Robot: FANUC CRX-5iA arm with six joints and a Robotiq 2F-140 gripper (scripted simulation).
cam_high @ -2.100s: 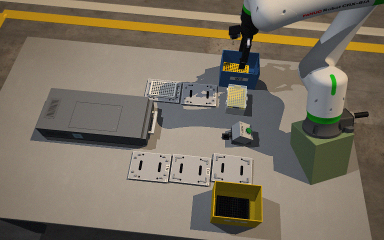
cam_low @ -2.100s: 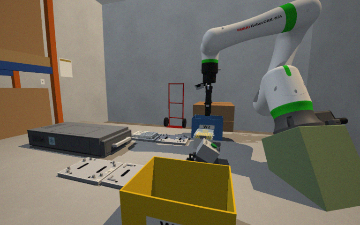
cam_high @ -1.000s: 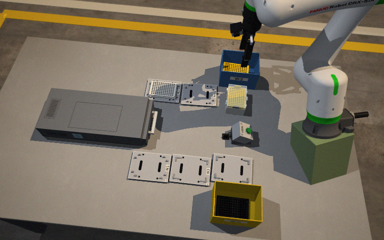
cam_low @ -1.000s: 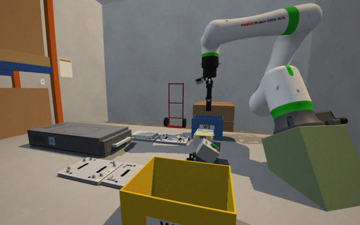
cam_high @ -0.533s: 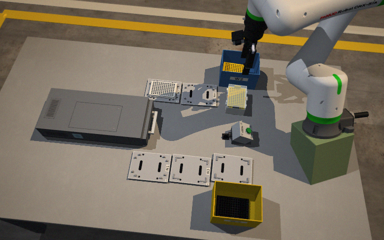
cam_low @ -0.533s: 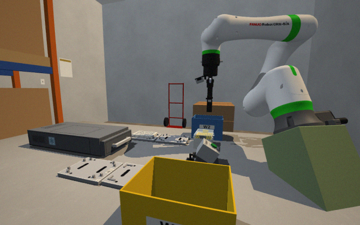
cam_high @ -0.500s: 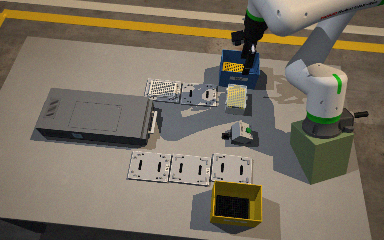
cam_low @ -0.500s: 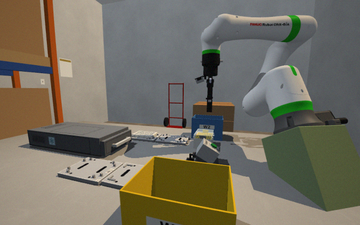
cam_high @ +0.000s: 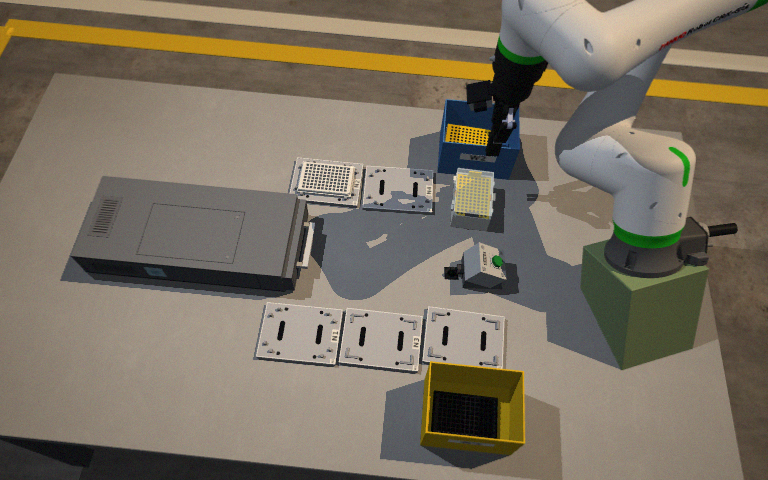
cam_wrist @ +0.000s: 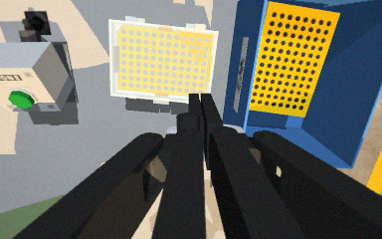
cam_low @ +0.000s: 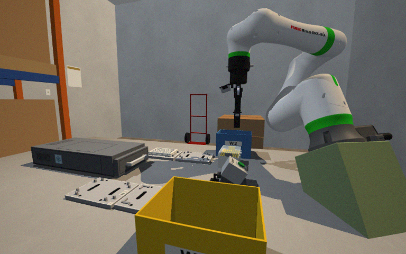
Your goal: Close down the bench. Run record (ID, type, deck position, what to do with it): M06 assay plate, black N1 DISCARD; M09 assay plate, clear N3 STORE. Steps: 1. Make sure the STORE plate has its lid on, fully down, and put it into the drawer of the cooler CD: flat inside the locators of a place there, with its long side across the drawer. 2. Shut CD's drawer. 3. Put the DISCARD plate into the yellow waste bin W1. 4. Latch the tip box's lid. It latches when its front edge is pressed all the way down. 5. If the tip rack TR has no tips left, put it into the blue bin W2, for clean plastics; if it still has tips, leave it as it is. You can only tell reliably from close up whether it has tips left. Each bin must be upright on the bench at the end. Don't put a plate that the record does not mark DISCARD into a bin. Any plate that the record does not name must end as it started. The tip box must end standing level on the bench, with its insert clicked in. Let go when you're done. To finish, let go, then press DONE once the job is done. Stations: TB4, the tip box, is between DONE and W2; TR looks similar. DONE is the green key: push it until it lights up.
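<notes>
Right now the green DONE key is 22 cm to the left of my hand, 13 cm below it and 1 cm ahead of it. From my hand the other things lie so: tip rack TR: 15 cm below, 12 cm to the right; then blue bin W2: 16 cm below, 12 cm to the right, 1 cm behind; then white gridded plate: 36 cm ahead, 17 cm below, 6 cm to the right.
</notes>
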